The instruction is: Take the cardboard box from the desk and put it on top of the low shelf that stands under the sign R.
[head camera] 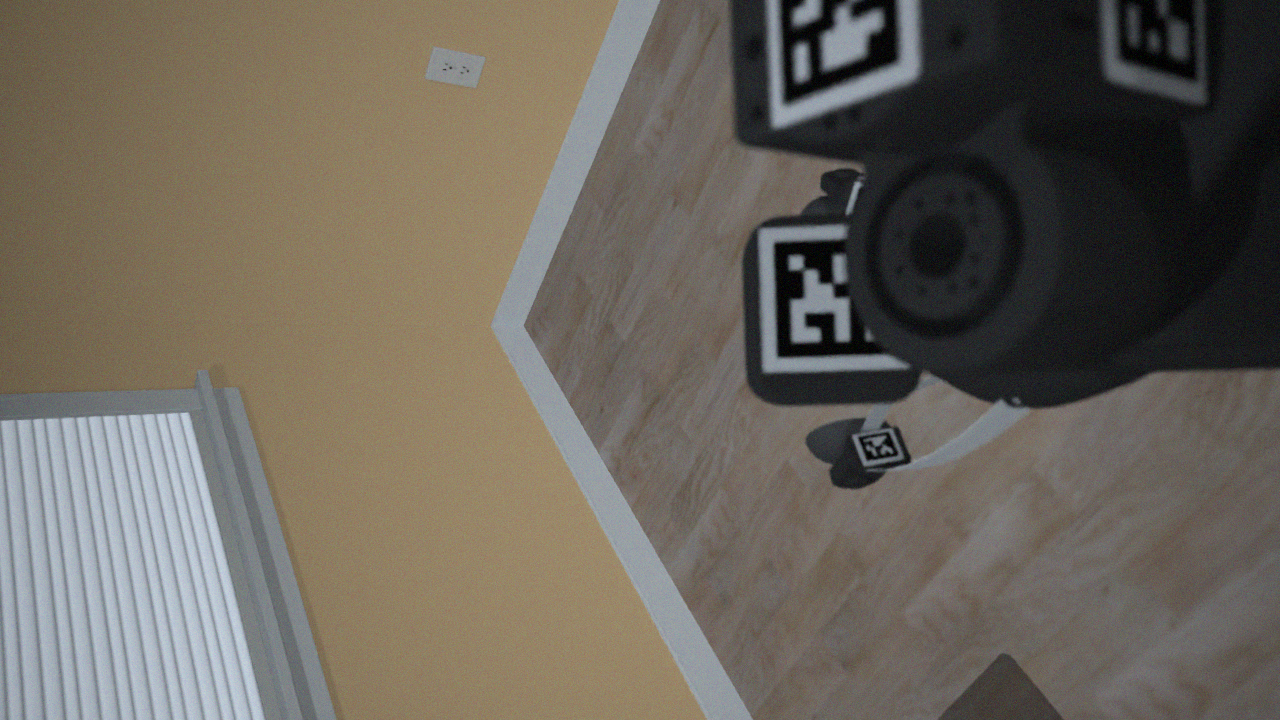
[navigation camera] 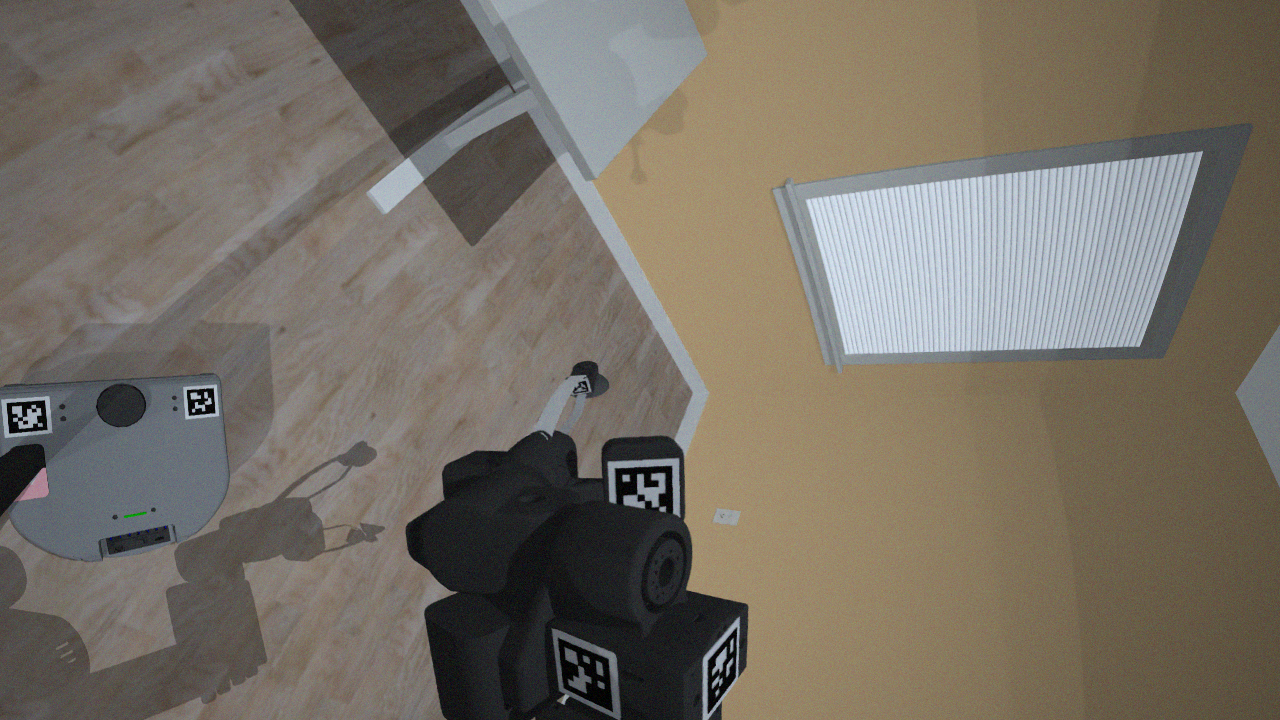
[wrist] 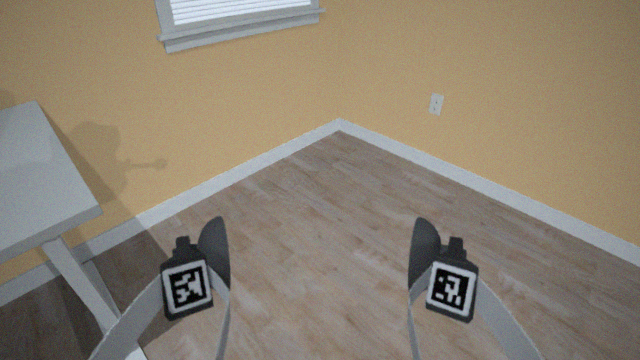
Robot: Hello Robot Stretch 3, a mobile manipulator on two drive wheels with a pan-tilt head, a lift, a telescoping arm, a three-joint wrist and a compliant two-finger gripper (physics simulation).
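Pixels of known places: gripper, fingertip midpoint: [navigation camera: 593,436]; robot's base at its link origin: [navigation camera: 122,403].
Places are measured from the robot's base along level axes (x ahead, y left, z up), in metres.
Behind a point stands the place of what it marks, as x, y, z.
Observation:
The cardboard box, the low shelf and the sign R do not show in these views. One end of the white desk [navigation camera: 617,80] @[0.600, -0.732, 0.721] [wrist: 40,175] shows at the top of the navigation view and at the left edge of the wrist view. My gripper [head camera: 845,318] @[-0.026, -0.375, 0.932] [wrist: 319,244] @[-0.026, -0.375, 0.932] is open, with bare floor visible between its fingertips in the wrist view. It hangs over the floor, apart from the desk and facing a room corner. In the head view the wrist partly covers the gripper; in the navigation view one fingertip [navigation camera: 588,379] @[0.035, -0.327, 0.970] shows clearly.
Yellow walls [head camera: 358,268] @[-0.312, -2.213, 0.480] [navigation camera: 895,537] @[-0.685, -1.845, 1.112] [wrist: 390,50] with white baseboards meet at the corner. A window [head camera: 98,555] @[0.227, -1.898, 1.039] [navigation camera: 1002,259] @[0.310, -1.814, 1.483] [wrist: 240,11] and an outlet [head camera: 454,67] @[-0.679, -1.843, 0.404] [navigation camera: 726,516] @[-0.677, -1.845, 0.401] [wrist: 436,104] are on them. The desk's foot [navigation camera: 393,185] reaches out over the floor. My base [navigation camera: 125,465] @[-0.101, 0.004, 0.160] is at the navigation view's left.

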